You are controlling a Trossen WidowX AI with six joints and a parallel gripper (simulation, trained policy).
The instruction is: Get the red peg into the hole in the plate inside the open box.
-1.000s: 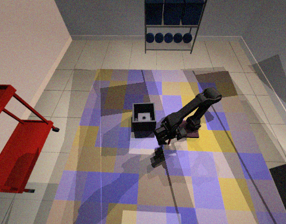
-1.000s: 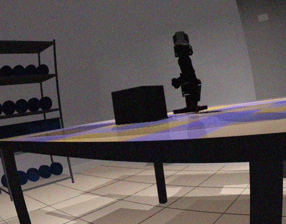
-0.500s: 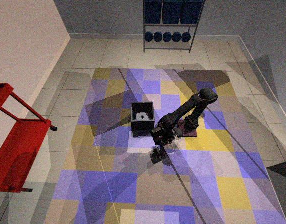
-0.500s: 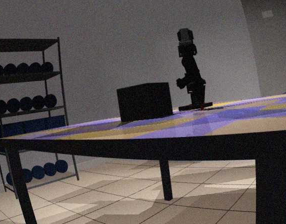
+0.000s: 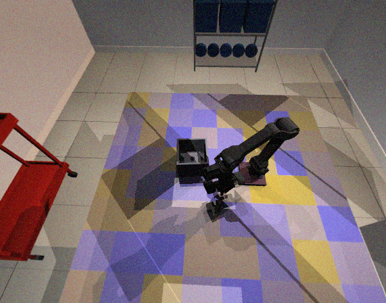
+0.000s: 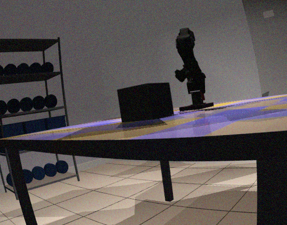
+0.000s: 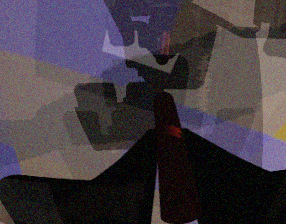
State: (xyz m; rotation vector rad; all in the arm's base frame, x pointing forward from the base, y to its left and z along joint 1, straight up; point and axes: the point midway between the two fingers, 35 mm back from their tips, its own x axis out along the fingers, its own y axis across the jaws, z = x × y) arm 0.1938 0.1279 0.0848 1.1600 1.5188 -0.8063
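Right now the light plate is 150 mm ahead of my gripper tip, 200 mm to the right of it and 20 mm below it. Also, from my gripper tip: red peg: 10 mm to the right, 10 mm above.
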